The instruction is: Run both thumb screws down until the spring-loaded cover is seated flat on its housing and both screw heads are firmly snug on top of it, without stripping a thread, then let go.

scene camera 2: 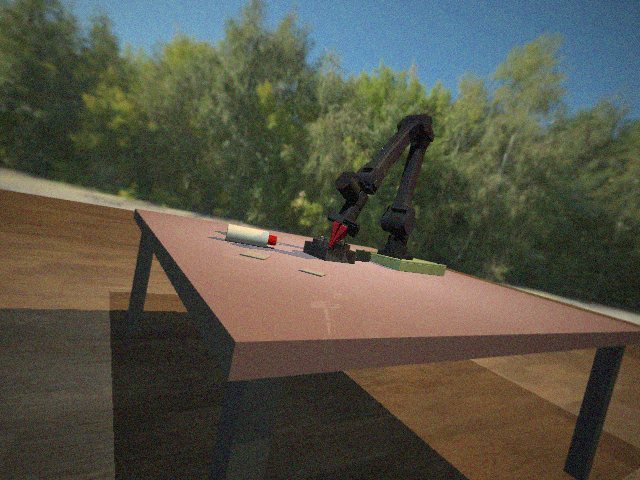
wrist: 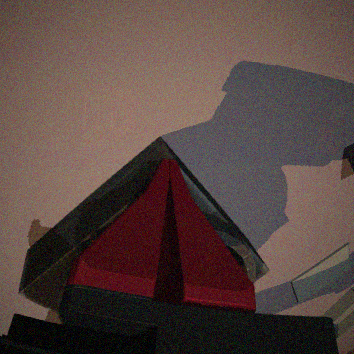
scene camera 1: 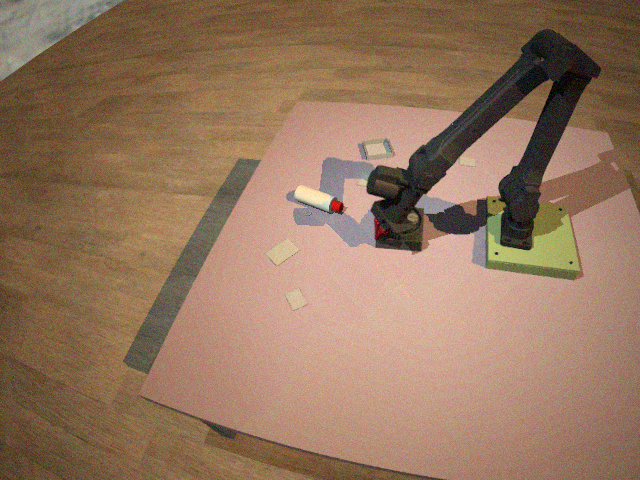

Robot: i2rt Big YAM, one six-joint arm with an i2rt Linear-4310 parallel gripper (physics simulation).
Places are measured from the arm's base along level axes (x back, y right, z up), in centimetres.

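Pixels of known places: gripper, between the fingertips: [scene camera 2: 329, 247] [wrist: 166, 167] [scene camera 1: 377, 238]; arm's base, origin of its link: [scene camera 2: 394, 256] [scene camera 1: 515, 232].
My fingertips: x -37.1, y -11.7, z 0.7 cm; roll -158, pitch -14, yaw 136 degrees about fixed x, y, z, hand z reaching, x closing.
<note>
Ahead of a thing's pixels: the offset from my fingertips to its middle.
The dark square housing @[dy +7.3, dx +4.9, dz -1.4 cm] [scene camera 1: 398, 243] [scene camera 2: 314, 249] [wrist: 40, 262] stands on the pink table, left of the arm's green base. My gripper [scene camera 1: 378, 236] [scene camera 2: 332, 246] [wrist: 166, 167] is shut, its red fingers together with nothing between them. The fingertips are low over the housing, near one corner in the wrist view; whether they touch it is unclear. In the wrist view the fingers hide most of the housing's top. In scene view 1 a pale round spot beside the wrist may be a screw head. The screws' heights and whether the cover lies flat cannot be told.
A white bottle with a red cap @[dy +12.3, dx -20.6, dz -1.7 cm] [scene camera 1: 316, 199] [scene camera 2: 248, 236] lies left of the housing. A small shallow tray @[dy +42.4, dx -9.9, dz -3.2 cm] [scene camera 1: 378, 157] is behind it. Flat beige pieces @[dy -7.2, dx -25.1, dz -4.0 cm] [scene camera 1: 282, 252] @[dy -20.7, dx -15.7, dz -4.0 cm] [scene camera 1: 296, 299] @[dy +43.4, dx +21.4, dz -4.0 cm] [scene camera 1: 467, 162] lie on the table. The green base plate [scene camera 1: 532, 263] [scene camera 2: 416, 265] is on the right.
</note>
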